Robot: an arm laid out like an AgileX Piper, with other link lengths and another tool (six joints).
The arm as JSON. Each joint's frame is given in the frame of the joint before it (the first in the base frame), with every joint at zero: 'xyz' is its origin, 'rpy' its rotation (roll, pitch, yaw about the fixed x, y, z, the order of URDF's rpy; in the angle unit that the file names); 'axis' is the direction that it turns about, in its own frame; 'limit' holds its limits. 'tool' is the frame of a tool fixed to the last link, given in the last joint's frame.
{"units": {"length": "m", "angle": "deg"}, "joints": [
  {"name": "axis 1", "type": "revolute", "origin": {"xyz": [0.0, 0.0, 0.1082], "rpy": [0.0, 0.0, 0.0]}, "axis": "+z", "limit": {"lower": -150.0, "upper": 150.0}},
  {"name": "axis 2", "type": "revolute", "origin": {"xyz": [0.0, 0.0, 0.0], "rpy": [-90.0, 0.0, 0.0]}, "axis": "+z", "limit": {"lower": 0.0, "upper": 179.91}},
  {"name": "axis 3", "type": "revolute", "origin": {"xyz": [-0.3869, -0.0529, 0.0], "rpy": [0.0, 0.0, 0.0]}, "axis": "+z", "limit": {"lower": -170.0, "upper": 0.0}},
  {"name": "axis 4", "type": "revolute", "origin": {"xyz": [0.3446, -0.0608, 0.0], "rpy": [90.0, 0.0, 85.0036]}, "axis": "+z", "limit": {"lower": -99.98, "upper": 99.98}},
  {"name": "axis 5", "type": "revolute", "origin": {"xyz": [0.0, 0.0, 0.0], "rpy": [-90.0, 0.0, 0.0]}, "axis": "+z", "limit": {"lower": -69.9, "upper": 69.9}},
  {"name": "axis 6", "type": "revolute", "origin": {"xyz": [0.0, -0.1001, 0.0], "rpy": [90.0, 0.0, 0.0]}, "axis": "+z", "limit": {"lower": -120.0, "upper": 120.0}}
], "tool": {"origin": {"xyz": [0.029, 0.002, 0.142], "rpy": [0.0, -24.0, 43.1]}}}
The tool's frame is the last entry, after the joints.
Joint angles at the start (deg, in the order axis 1, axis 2, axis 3, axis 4, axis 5, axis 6): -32.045 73.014 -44.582 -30.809 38.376 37.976
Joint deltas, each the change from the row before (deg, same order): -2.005 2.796 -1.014 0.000 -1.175 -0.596; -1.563 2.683 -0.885 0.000 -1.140 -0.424; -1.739 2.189 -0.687 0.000 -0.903 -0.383; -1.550 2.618 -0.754 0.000 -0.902 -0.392; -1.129 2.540 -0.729 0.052 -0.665 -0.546; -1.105 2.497 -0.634 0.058 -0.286 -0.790; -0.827 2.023 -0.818 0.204 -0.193 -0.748; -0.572 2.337 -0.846 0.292 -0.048 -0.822; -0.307 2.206 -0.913 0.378 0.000 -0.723; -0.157 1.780 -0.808 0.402 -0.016 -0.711; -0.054 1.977 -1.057 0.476 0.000 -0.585; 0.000 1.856 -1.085 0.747 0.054 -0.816
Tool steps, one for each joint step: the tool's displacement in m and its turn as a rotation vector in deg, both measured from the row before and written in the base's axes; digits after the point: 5 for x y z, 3 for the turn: 0.00253 -0.01548 -0.00929 0.480 0.833 -0.977; 0.00302 -0.01302 -0.01029 0.580 0.752 -0.694; -0.00077 -0.01289 -0.00920 0.523 0.659 -1.015; 0.00002 -0.01239 -0.01227 0.775 0.922 -0.822; 0.00052 -0.00980 -0.01273 0.864 1.097 -0.406; -0.00202 -0.00870 -0.01388 1.030 1.540 -0.341; -0.00010 -0.00757 -0.00968 0.760 0.994 -0.216; 0.00064 -0.00591 -0.01240 1.069 1.294 -0.006; 0.00225 -0.00450 -0.01143 1.030 1.078 0.103; 0.00269 -0.00325 -0.00909 0.829 0.799 0.234; 0.00447 -0.00353 -0.00947 0.855 0.673 0.170; 0.00491 -0.00271 -0.00887 0.912 0.559 0.238
